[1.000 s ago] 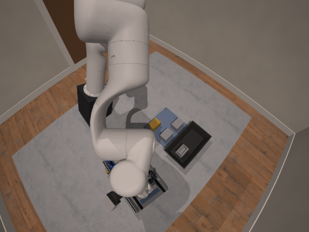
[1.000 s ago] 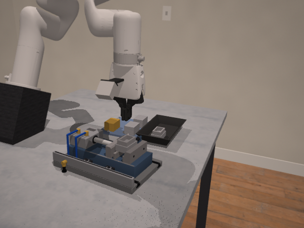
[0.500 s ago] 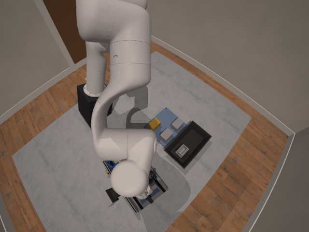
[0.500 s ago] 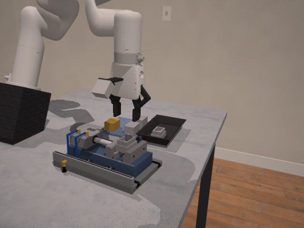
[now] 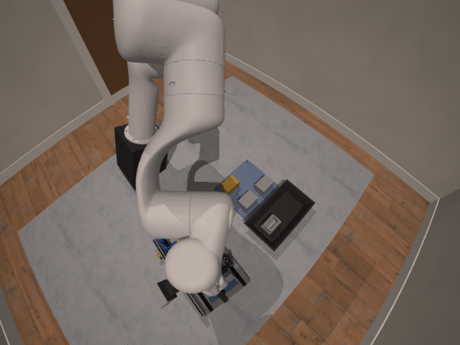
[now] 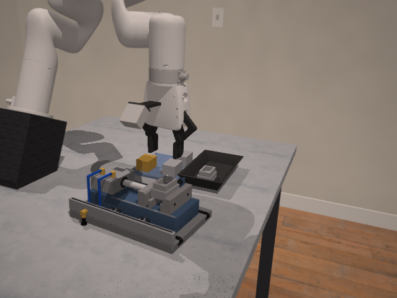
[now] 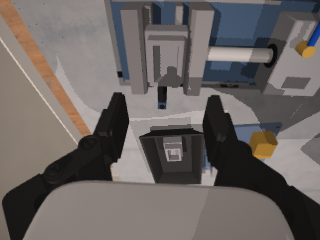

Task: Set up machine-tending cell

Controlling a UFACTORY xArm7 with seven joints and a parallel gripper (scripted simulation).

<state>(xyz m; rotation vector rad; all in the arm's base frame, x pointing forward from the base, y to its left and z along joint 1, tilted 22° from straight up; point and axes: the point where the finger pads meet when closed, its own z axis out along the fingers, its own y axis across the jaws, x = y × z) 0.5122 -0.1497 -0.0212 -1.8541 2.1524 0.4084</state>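
Right now the piston rod is 120 mm below my hand, 80 mm behind it and 10 mm to the left of it. From my hand the other things lie so: grey rail: 160 mm below, 80 mm to the right, 80 mm behind; vise bed: 160 mm below, 60 mm behind, 10 mm to the left; brass blank: 280 mm to the left, 190 mm behind, 170 mm below.
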